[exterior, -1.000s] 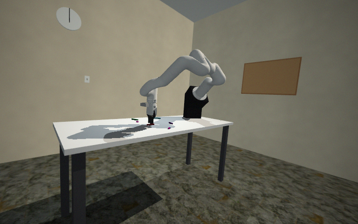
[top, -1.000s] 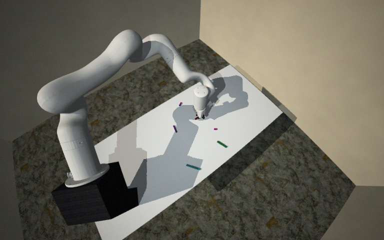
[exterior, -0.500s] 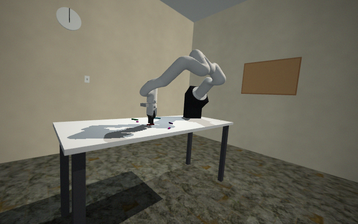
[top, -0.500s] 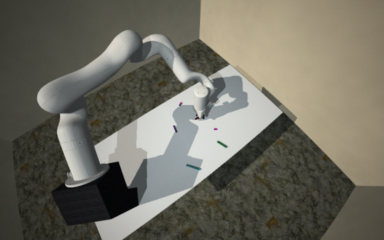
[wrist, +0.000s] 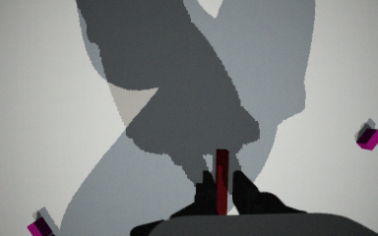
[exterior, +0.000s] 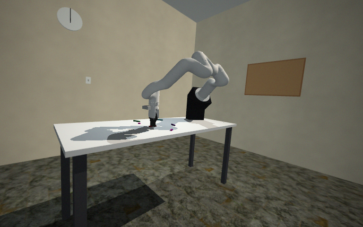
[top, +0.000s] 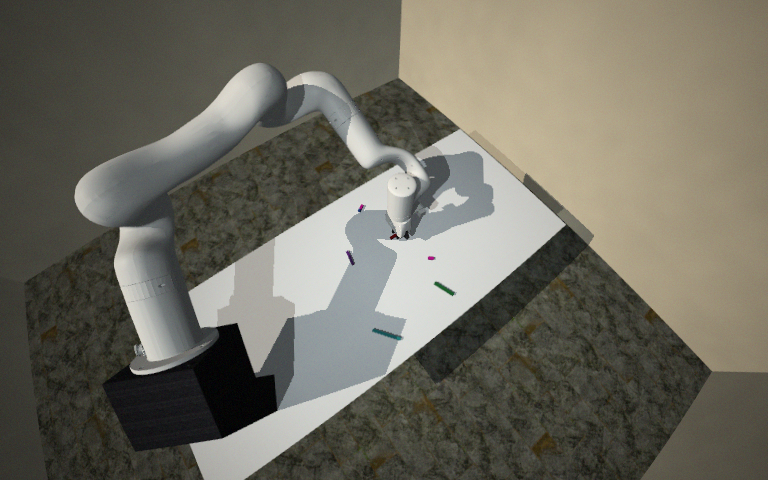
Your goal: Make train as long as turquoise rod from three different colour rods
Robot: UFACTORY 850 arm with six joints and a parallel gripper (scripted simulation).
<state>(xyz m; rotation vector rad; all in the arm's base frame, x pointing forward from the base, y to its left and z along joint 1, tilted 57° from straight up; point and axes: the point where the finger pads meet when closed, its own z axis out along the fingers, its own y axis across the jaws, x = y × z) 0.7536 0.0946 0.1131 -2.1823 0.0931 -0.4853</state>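
My gripper is now 20 mm above the red rod. Round my hand: blue rod: 90 mm behind, 170 mm to the left, 20 mm below; then green rod: 40 mm ahead, 270 mm to the right, 20 mm below; then purple rod: 210 mm behind, 20 mm below.
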